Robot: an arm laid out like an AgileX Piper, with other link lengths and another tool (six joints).
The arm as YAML. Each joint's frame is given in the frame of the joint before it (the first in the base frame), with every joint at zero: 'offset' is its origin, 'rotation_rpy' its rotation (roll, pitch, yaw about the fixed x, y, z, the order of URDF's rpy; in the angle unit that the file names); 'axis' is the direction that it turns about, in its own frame. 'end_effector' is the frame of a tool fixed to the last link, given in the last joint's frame.
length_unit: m
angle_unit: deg
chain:
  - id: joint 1
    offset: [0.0, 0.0, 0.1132]
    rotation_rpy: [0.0, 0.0, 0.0]
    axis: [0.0, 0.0, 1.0]
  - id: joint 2
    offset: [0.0, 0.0, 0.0]
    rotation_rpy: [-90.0, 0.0, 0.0]
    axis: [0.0, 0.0, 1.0]
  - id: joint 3
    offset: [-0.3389, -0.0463, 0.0]
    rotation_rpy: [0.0, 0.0, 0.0]
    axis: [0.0, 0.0, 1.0]
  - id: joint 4
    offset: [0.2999, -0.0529, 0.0]
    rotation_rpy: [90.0, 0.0, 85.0]
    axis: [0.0, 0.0, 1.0]
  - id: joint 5
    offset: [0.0, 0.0, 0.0]
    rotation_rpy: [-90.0, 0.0, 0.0]
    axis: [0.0, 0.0, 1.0]
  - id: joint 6
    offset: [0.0, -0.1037, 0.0]
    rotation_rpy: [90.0, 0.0, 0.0]
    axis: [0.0, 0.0, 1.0]
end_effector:
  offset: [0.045, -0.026, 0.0]
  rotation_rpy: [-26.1, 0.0, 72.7]
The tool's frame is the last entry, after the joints.
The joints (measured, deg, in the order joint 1, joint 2, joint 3, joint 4, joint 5, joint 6), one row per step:
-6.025 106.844 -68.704 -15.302 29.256 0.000
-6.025 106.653 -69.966 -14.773 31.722 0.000
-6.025 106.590 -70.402 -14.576 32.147 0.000
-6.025 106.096 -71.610 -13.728 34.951 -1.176
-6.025 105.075 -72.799 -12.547 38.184 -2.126
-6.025 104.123 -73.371 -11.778 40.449 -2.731
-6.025 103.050 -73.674 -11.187 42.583 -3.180
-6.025 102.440 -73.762 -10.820 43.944 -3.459
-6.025 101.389 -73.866 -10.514 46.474 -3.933
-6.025 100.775 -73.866 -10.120 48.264 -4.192
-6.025 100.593 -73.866 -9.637 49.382 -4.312
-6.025 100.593 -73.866 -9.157 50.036 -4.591
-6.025 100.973 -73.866 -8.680 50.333 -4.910
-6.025 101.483 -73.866 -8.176 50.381 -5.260
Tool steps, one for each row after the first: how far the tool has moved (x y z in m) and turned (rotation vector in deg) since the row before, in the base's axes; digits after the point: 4 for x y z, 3 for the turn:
0.0001 0.0000 0.0070 0.200 0.913 -0.824
0.0008 0.0001 0.0025 0.102 -0.099 -0.195
-0.0010 -0.0002 0.0093 -0.018 1.184 0.019
-0.0031 0.0008 0.0128 0.391 1.032 -0.360
-0.0038 0.0008 0.0094 0.303 0.743 -0.226
-0.0050 0.0008 0.0090 0.255 0.752 -0.228
-0.0035 0.0006 0.0046 0.190 0.658 -0.133
-0.0066 0.0006 0.0080 0.067 1.394 -0.116
-0.0048 0.0008 0.0042 0.275 1.159 -0.206
-0.0026 0.0009 0.0011 0.433 0.894 -0.246
-0.0012 0.0007 -0.0002 0.386 0.643 -0.015
0.0004 0.0006 -0.0028 0.399 0.673 0.080
0.0011 0.0005 -0.0038 0.419 0.556 0.133

